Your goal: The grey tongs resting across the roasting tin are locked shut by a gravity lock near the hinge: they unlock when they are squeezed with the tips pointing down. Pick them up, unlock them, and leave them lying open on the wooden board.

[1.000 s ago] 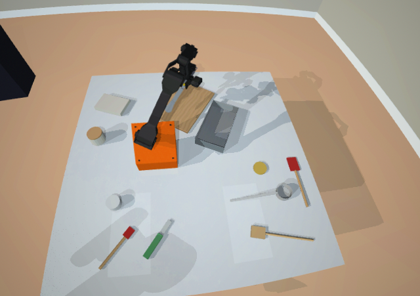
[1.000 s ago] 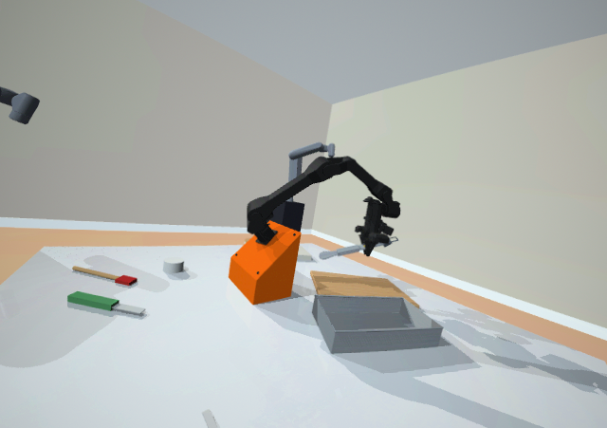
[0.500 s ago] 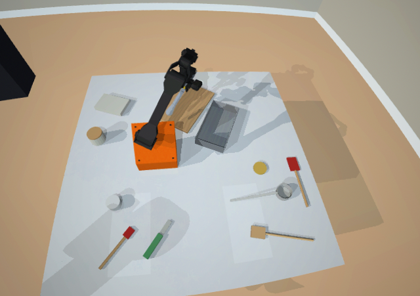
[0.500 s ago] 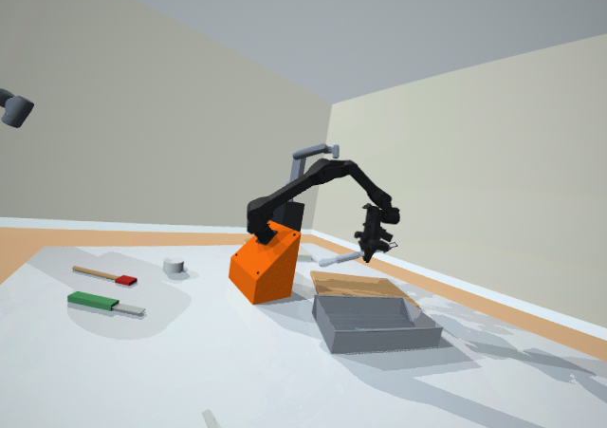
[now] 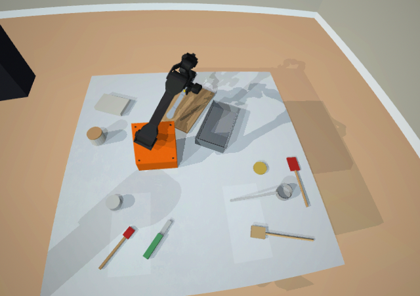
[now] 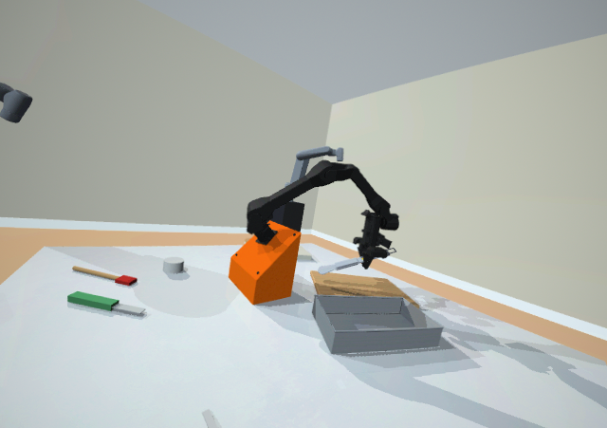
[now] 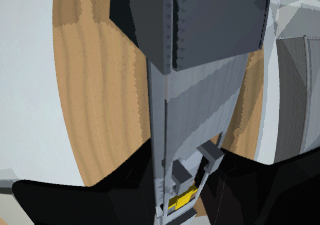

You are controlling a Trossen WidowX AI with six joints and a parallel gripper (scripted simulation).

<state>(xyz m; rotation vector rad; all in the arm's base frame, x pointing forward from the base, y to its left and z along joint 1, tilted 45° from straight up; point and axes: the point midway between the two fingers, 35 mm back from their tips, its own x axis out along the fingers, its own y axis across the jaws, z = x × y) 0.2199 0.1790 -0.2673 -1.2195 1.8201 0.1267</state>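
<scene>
Right now my gripper tip is 8 cm above the wooden board. The rest, counted from my gripper tip: beige block (44 cm behind, 8 cm below, 6 cm to the left); then grey roasting tin (21 cm to the right, 15 cm ahead, 6 cm below); then cork-topped jar (52 cm behind, 18 cm to the right, 6 cm below).
</scene>
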